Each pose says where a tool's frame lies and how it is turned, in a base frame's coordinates. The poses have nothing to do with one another.
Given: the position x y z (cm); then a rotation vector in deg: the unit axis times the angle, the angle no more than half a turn.
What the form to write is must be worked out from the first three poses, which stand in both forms.
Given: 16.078 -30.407 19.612 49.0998 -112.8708 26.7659
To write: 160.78 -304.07 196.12 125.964 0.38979 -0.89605 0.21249
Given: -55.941 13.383 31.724 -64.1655 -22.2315 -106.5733
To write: -559.41 133.83 317.24 126.370 -0.50776 -0.17592 -0.84334
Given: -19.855 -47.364 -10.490 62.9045 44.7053 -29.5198
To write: -198.55 -473.64 -104.90 82.625 0.76132 0.54106 -0.35727
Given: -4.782 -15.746 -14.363 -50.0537 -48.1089 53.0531
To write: -47.82 -157.46 -143.63 87.375 -0.57286 -0.55060 0.60719
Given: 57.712 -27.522 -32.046 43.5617 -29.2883 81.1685
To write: 577.12 -275.22 -320.46 96.663 0.45065 -0.30299 0.83971
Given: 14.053 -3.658 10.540 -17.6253 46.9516 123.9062
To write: 140.53 -36.58 105.40 133.671 -0.13186 0.35125 0.92695
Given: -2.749 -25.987 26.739 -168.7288 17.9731 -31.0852
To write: -27.49 -259.87 267.39 172.507 -0.97810 0.10419 -0.18020
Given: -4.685 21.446 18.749 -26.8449 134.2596 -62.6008
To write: -46.85 214.46 187.49 150.549 -0.17831 0.89180 -0.41582
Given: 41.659 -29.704 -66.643 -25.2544 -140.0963 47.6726
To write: 416.59 -297.04 -666.43 150.125 -0.16822 -0.93320 0.31755
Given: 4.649 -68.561 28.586 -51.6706 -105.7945 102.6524
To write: 46.49 -685.61 285.86 156.204 -0.33079 -0.67728 0.65717
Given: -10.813 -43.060 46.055 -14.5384 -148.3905 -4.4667
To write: -108.13 -430.60 460.55 149.168 -0.09746 -0.99479 -0.02994
